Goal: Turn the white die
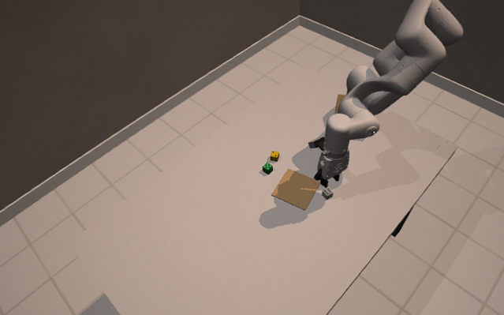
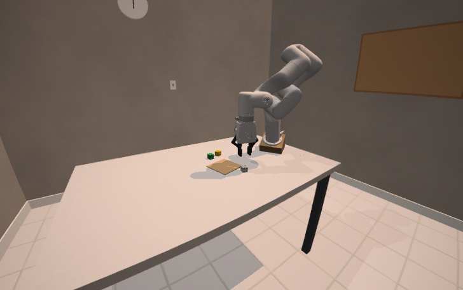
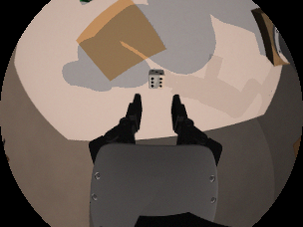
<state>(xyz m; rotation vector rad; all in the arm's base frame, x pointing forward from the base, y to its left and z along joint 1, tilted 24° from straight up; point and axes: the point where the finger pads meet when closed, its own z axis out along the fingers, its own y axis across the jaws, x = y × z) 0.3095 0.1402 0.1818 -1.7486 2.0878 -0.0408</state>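
Now: the white die 90 mm below my hand. Also, from my hand: yellow die (260 mm to the right, 90 mm below, 30 mm ahead); then green die (230 mm to the right, 90 mm below, 90 mm ahead); then mat (110 mm below, 100 mm to the right, 70 mm ahead).
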